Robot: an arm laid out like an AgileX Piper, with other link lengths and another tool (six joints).
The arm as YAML. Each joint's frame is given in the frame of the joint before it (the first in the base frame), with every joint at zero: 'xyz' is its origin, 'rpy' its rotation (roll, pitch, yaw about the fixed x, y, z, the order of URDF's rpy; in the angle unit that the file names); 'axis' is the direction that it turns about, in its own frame. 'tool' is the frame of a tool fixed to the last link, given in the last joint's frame.
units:
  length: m
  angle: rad
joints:
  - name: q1
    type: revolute
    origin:
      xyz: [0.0, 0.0, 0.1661]
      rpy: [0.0, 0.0, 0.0]
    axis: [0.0, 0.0, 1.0]
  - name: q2
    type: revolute
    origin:
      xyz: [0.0, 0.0, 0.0]
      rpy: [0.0, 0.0, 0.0]
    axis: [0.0, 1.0, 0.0]
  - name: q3
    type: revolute
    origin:
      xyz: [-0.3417, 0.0, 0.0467]
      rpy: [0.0, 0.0, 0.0]
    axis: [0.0, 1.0, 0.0]
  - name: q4
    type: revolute
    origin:
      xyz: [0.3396, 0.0, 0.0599]
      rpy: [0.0, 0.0, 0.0]
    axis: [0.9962, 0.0, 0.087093]
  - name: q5
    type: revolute
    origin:
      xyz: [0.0, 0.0, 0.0]
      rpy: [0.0, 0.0, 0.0]
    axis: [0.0, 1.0, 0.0]
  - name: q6
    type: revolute
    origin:
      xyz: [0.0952, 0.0, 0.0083]
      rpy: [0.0, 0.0, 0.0]
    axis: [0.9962, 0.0, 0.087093]
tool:
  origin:
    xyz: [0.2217, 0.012, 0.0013]
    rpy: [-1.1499, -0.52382, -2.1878]
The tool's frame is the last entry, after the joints.
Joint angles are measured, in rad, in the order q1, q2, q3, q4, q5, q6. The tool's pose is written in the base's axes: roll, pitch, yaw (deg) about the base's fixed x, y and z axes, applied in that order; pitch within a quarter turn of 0, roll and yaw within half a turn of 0; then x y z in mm. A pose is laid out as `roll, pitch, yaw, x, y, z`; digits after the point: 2 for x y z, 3 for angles.
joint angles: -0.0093 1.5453 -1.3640 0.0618 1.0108 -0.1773
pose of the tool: -152.309, -41.630, -60.011, 507.57, 21.11, 215.90
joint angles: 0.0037 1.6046 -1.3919 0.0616 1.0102 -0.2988
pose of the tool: -156.227, -43.322, -50.362, 517.42, 25.25, 197.99
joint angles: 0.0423 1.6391 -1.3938 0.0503 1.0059 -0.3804
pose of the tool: -160.055, -44.240, -41.161, 518.51, 40.42, 180.93
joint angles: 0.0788 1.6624 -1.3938 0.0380 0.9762 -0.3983
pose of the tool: -160.822, -45.294, -37.545, 525.97, 56.06, 171.63
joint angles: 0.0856 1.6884 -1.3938 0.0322 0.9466 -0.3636
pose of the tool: -160.198, -45.084, -39.411, 534.60, 59.40, 160.98
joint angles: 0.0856 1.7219 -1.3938 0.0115 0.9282 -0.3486
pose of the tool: -161.899, -45.020, -38.755, 540.10, 54.56, 144.66
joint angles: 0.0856 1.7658 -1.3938 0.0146 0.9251 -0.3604
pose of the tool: -164.180, -43.358, -36.585, 539.49, 55.08, 121.14
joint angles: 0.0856 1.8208 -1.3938 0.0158 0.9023 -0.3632
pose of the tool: -165.815, -41.961, -35.366, 543.16, 55.59, 93.20
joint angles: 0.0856 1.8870 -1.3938 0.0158 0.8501 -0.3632
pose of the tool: -166.524, -41.357, -34.938, 553.27, 56.30, 60.89
